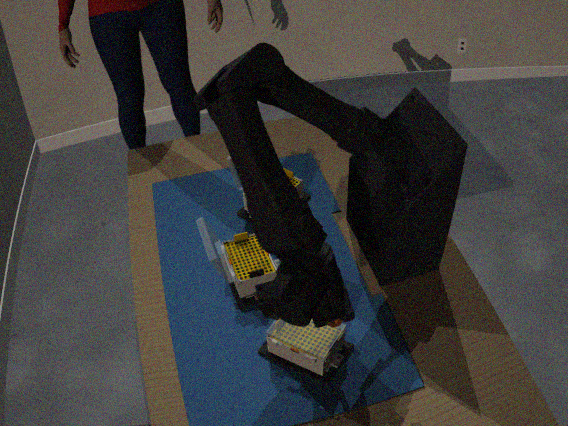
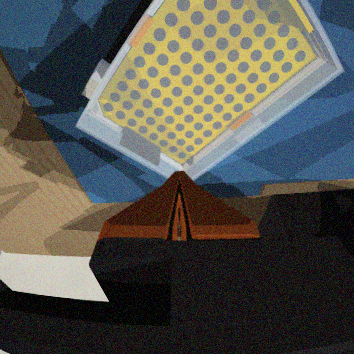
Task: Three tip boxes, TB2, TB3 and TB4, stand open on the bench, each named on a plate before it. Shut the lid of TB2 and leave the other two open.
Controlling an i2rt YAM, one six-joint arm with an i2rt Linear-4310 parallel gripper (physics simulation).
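Frame: origin at the arm's base, x back, y down, z right, level; metres.
Seen in the pictures: gripper, fingertip midpoint: [image 1: 336, 325] [image 2: 178, 178]; arm's base, origin of the base link: [image 1: 401, 152].
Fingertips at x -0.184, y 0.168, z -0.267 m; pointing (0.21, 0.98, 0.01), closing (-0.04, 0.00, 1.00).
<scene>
Pixels of each thing's top centre, then the offset from my fingertips to it. Level surfaces: height alone.
- nearest tip box, middle of its top: [image 2: 216, 109] [image 1: 309, 324] dx -0.046, dy +0.009, dz +0.018 m
- middle box, middle of its top: [image 1: 248, 251] dx -0.140, dy +0.012, dz +0.222 m
- farthest box, middle of its top: [image 1: 273, 182] dx -0.064, dy +0.012, dz +0.437 m
- blue mat, its level: dy +0.087 m
- wooden bench, its level: dy +0.090 m
The nearest tip box [image 1: 306, 345] [image 2: 210, 75] has its clear lid down over the yellow tip rack. The middle box [image 1: 250, 257] is open, its clear lid [image 1: 206, 240] standing up on the left. The farthest box [image 1: 294, 178] is mostly behind the arm; part of its raised lid [image 1: 234, 170] shows. The name plates cannot be read, so I cannot tell which box is TB2. My gripper [image 1: 336, 323] [image 2: 178, 178] is shut and empty, its orange tips together at a corner of the nearest box's lid; whether they touch it I cannot tell.
The boxes stand on a blue mat [image 1: 200, 340] on the wooden bench [image 1: 145, 320]. The middle box is close to my gripper's far side. The dark robot base [image 1: 405, 200] stands at the right. A person [image 1: 145, 60] stands behind the bench's far end.
</scene>
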